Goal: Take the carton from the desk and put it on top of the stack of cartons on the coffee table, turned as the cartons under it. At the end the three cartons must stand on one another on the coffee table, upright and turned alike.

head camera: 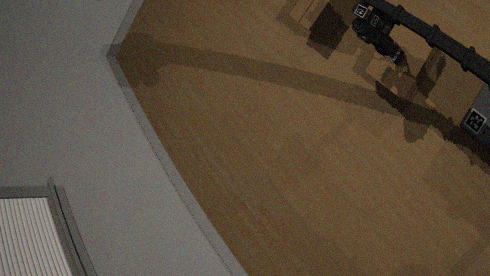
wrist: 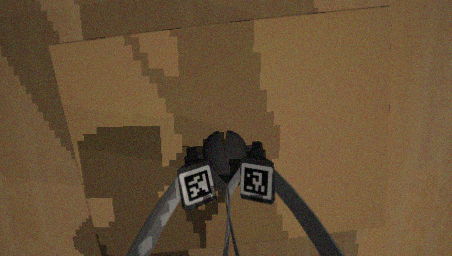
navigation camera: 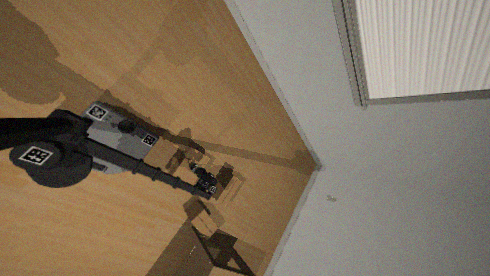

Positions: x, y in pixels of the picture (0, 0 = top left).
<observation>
A brown carton shows in the head camera view (404, 79), in the wrist view and in the navigation camera view. One and the same spot on the brown carton: (navigation camera: 181, 168) is (wrist: 292, 213).
</observation>
